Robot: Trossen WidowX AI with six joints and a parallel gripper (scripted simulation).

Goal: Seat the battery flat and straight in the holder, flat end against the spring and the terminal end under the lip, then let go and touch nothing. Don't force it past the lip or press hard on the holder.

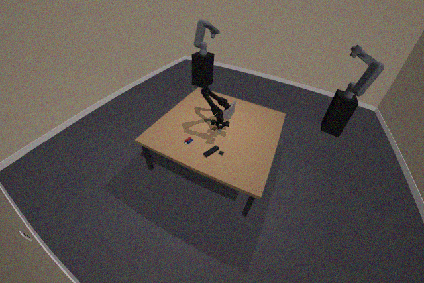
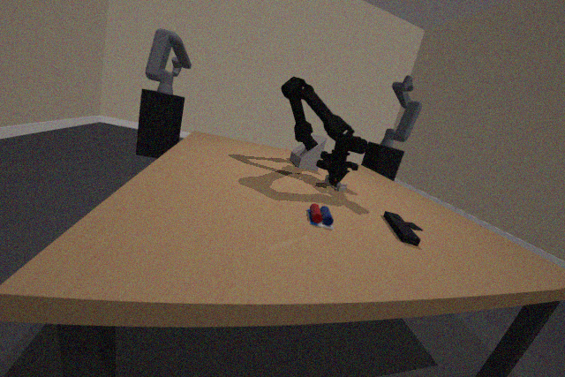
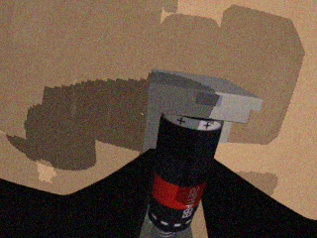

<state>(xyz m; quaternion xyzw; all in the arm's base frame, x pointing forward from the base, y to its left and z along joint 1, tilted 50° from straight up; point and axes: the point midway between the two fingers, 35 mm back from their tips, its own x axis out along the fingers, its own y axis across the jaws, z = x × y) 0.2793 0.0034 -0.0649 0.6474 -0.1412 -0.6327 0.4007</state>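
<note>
Now: gripper tip 10 mm below the battery.
</note>
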